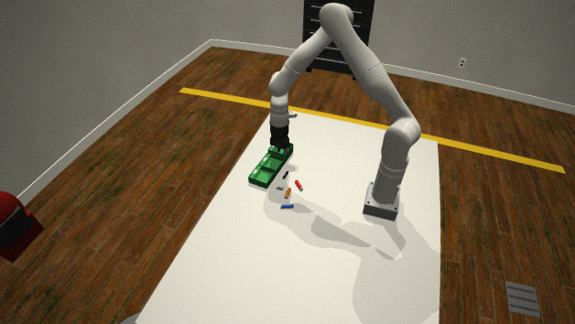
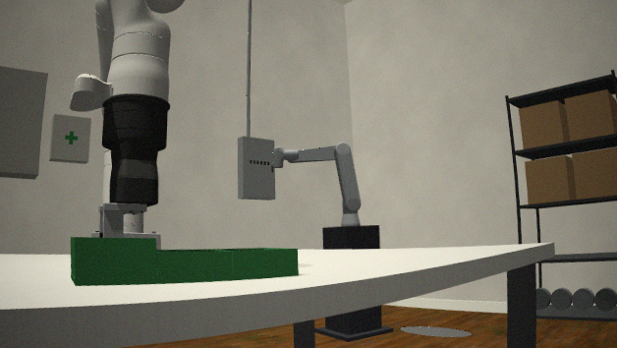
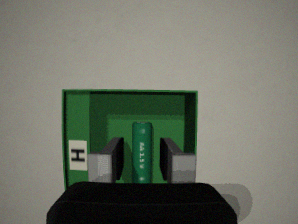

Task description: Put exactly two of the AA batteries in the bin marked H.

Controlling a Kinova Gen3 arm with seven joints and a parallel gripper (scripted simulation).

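The green battery lies 20 mm below my hand. The rest, counted from my hand: green bin marked H (80 mm to the left, 10 mm below); red battery (150 mm behind, 130 mm to the left, 30 mm below); black battery (70 mm behind, 110 mm to the left, 30 mm below).
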